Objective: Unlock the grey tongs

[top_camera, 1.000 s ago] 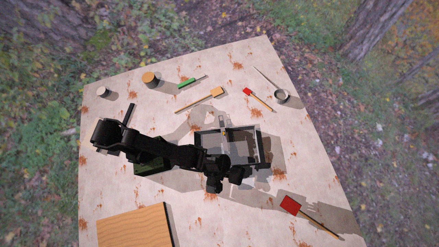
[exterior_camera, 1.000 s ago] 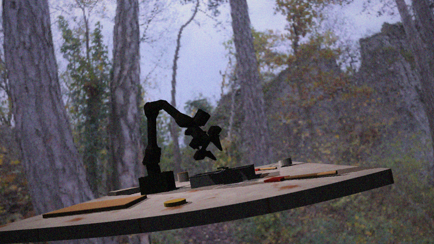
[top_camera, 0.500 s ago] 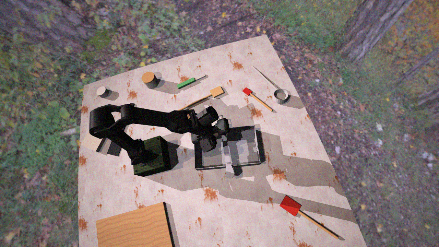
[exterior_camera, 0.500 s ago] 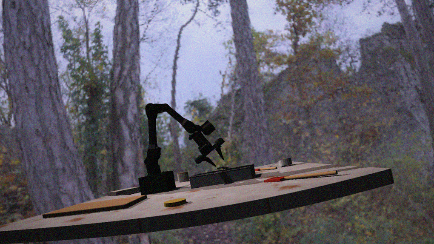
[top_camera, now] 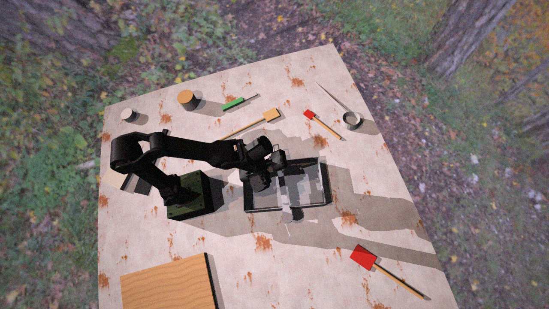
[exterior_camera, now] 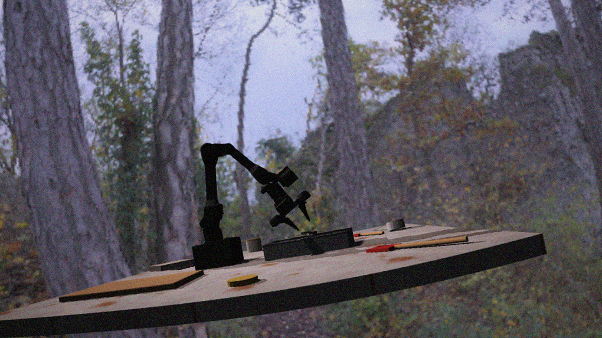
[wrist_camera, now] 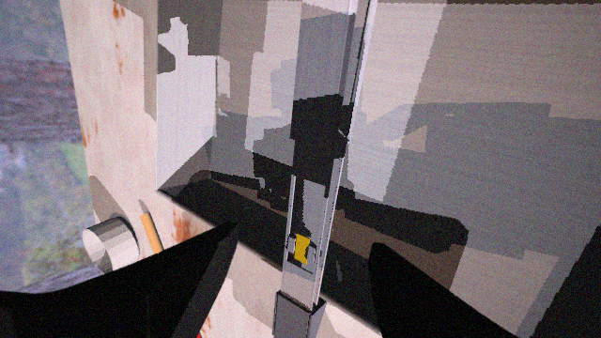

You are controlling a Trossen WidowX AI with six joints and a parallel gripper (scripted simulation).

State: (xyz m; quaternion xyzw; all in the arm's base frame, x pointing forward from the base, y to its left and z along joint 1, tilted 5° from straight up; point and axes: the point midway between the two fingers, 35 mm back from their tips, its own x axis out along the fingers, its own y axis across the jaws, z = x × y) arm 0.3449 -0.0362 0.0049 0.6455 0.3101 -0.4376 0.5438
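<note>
Now: the roasting tin 7 cm below my gripper tip, 4 cm to the right of it and 1 cm ahead of it. The rest, counted from my gripper tip: black spatula 51 cm behind, 28 cm to the left, 9 cm below; then yellow disc 49 cm to the right, 19 cm behind, 9 cm below; then large red spatula 46 cm to the right, 21 cm ahead, 9 cm below.
</note>
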